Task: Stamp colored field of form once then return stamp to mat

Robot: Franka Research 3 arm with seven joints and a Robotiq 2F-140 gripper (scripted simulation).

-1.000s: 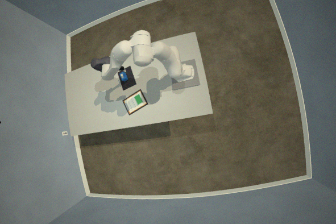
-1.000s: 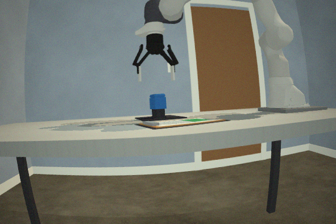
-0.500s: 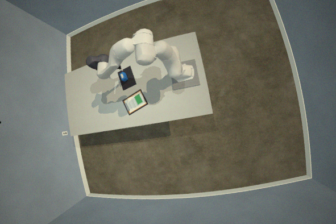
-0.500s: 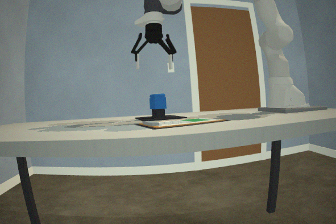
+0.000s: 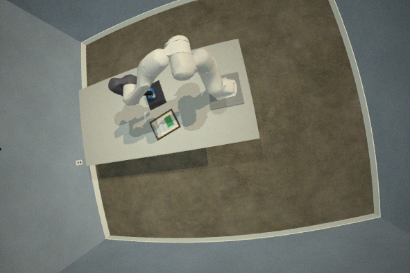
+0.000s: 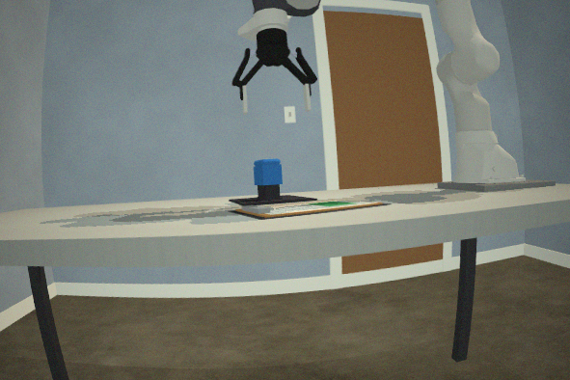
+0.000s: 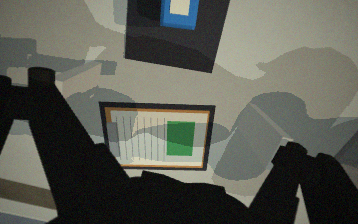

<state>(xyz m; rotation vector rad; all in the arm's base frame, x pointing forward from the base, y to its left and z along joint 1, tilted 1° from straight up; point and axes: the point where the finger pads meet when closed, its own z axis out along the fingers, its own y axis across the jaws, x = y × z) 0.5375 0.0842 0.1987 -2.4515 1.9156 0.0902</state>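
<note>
Right now my hand is 170 mm above the blue stamp, 90 mm to the left of it and 40 mm short of it. The rest, counted from my hand: form (210 mm below, 190 mm to the left, 40 mm behind); dark mat (220 mm below, 90 mm to the right, 40 mm ahead).
</note>
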